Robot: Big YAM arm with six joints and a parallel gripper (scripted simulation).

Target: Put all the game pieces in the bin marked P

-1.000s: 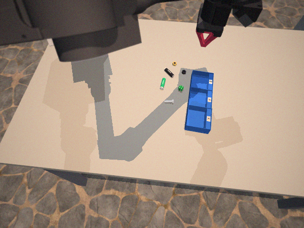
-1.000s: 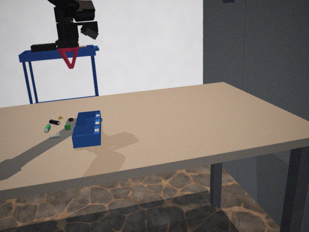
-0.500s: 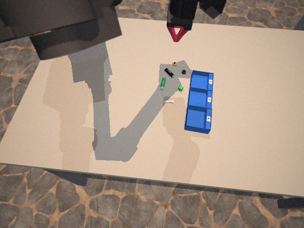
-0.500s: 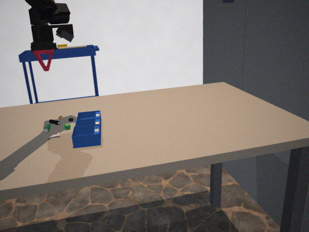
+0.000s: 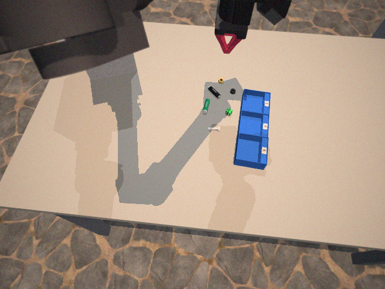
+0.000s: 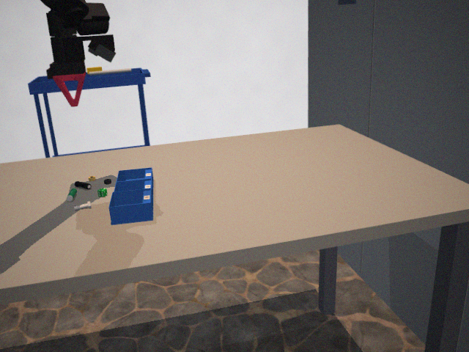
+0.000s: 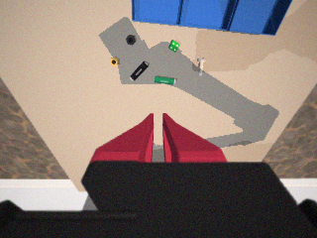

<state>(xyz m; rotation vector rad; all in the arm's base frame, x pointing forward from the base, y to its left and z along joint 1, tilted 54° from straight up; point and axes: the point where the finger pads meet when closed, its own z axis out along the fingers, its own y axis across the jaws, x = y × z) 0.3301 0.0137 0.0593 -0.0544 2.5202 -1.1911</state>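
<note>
Now: hand 20 cm above the blue bin, 10 cm to the left of it and 10 cm short of it. Round my hand: black battery: 21 cm below, 5 cm to the left, 1 cm behind; green die: 21 cm below, 4 cm to the right, 3 cm ahead; green battery: 21 cm below, 4 cm behind, 1 cm to the right.
</note>
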